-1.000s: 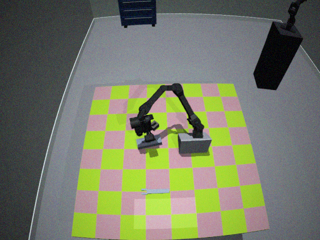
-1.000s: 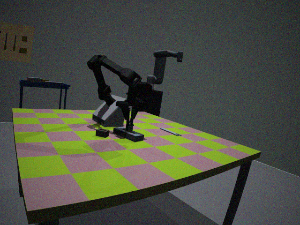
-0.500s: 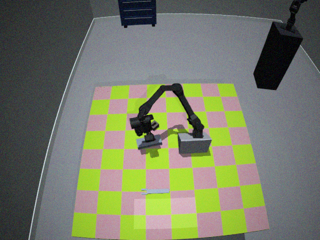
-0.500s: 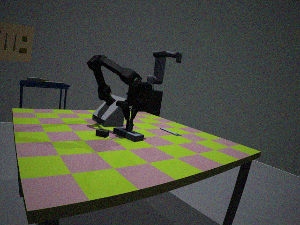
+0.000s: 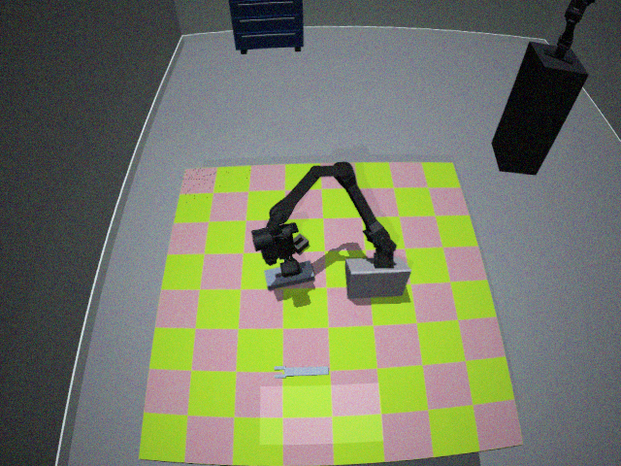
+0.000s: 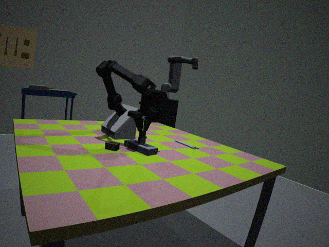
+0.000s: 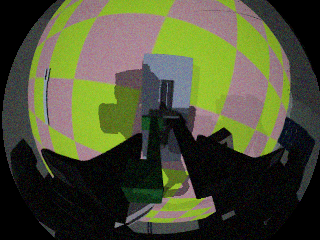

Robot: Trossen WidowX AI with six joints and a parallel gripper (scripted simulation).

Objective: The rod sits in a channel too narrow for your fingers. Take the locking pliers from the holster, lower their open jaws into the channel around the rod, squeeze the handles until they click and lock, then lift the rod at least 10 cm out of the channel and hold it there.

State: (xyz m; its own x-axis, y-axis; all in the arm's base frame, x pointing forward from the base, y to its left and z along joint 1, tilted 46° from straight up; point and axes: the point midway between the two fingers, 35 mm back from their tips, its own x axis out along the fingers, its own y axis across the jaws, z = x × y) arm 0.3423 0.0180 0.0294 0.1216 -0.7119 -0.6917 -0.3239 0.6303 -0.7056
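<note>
Right now my gripper tip is 8 cm above the grey channel block. Round my gripper tip: small dark holster (15 cm to the right, 9 cm below, 2 cm behind); thin flat grey tool (37 cm to the left, 10 cm below, 6 cm behind).
</note>
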